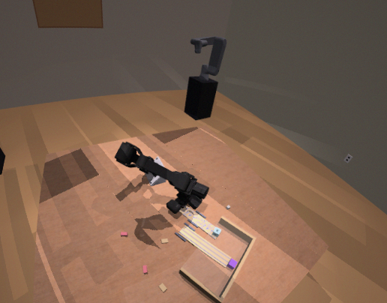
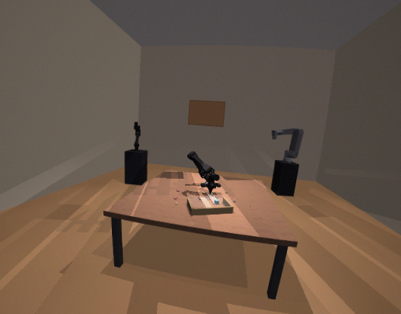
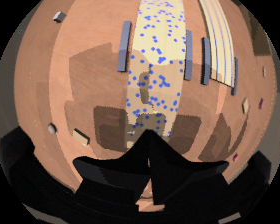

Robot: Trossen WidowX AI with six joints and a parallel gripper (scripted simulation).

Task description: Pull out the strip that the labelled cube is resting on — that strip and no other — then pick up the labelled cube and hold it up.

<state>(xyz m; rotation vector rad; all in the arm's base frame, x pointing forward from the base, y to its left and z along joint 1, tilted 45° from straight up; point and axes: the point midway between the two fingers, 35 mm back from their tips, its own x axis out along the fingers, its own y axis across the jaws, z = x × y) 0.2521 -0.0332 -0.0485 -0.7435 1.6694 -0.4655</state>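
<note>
Now: gripper tip 100 mm short of the dotted strip and 20 mm to the right of it. The rest, counted from my gripper tip: labelled cyan cube 210 mm ahead, 50 mm to the left, 20 mm above; tiny white cube 210 mm to the left, 130 mm ahead.
</note>
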